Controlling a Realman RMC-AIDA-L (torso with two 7-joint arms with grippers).
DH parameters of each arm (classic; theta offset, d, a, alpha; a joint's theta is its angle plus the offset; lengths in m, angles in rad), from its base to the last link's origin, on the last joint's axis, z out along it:
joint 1: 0 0.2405 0 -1.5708
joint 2: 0 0 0 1.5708
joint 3: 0 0.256 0 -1.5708
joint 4: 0 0 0 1.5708
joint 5: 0 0.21 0 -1.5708
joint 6: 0 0 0 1.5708
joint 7: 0 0.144 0 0
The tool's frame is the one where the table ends.
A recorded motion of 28 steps. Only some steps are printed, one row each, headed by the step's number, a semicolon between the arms.
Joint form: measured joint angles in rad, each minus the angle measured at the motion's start. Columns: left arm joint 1, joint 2, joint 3, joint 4, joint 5, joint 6, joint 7; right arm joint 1, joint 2, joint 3, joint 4, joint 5, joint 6, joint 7.
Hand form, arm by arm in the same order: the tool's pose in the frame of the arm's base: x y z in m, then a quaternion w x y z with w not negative. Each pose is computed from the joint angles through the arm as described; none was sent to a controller.
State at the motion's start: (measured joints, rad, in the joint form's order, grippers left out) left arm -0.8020 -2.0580 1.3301 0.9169 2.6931 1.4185 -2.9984; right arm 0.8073 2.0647 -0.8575 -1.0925 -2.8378 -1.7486 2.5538
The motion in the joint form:
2: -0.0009 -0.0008 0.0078 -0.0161 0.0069 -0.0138 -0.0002; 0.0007 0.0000 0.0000 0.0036 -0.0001 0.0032 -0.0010
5: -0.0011 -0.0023 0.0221 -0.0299 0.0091 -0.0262 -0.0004; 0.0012 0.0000 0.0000 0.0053 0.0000 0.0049 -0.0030
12: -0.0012 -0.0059 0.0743 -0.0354 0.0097 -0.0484 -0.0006; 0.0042 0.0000 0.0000 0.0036 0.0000 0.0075 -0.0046
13: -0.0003 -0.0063 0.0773 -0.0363 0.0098 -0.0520 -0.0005; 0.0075 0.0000 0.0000 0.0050 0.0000 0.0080 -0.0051
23: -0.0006 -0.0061 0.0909 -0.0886 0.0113 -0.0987 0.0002; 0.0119 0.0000 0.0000 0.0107 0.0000 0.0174 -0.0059
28: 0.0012 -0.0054 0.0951 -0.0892 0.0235 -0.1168 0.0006; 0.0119 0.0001 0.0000 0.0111 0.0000 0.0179 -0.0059
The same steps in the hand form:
2: -0.2139 0.3867 -0.0258 0.21742 -0.78150 -0.54910 0.20117; 0.2167 0.3776 0.0517 0.15864 -0.83444 0.49986 -0.16937
5: -0.2163 0.3857 -0.0291 0.21813 -0.78172 -0.54645 0.20671; 0.2167 0.3778 0.0515 0.15855 -0.83496 0.49902 -0.16936
12: -0.2157 0.3841 -0.0363 0.22157 -0.78968 -0.52840 0.21934; 0.2154 0.3790 0.0518 0.16050 -0.83633 0.49640 -0.16844
13: -0.2161 0.3840 -0.0368 0.22219 -0.79004 -0.52752 0.21953; 0.2143 0.3796 0.0516 0.16039 -0.83716 0.49508 -0.16833
23: -0.2265 0.3832 -0.0424 0.22638 -0.78545 -0.53055 0.22436; 0.2134 0.3814 0.0508 0.16251 -0.83815 0.49317 -0.16695
28: -0.2281 0.3854 -0.0415 0.23579 -0.78636 -0.52518 0.22411; 0.2135 0.3814 0.0507 0.16252 -0.83814 0.49320 -0.16690

